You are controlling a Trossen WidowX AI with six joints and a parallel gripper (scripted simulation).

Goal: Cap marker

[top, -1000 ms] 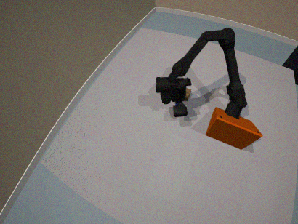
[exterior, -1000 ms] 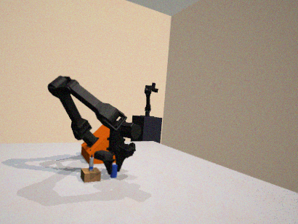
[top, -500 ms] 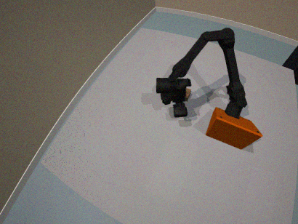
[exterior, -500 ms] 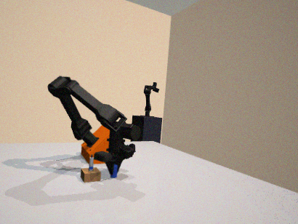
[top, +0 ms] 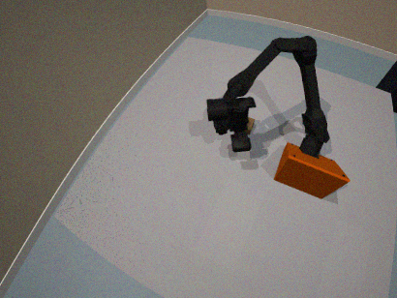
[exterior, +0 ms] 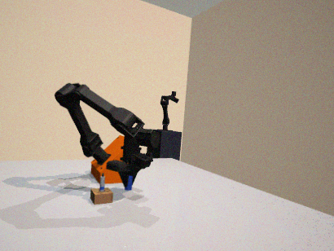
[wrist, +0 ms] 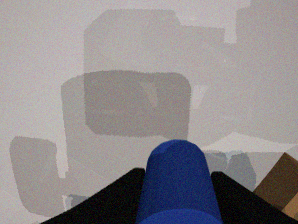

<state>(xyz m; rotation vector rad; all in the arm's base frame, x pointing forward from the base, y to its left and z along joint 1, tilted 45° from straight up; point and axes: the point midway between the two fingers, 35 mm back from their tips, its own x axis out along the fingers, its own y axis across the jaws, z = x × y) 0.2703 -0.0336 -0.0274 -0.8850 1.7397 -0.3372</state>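
Now: gripper tip 10 cm to the left of the holder block, 3 cm above it and 1 cm past it. The rest, counted from my gripper tip: blue cap 1 cm above.
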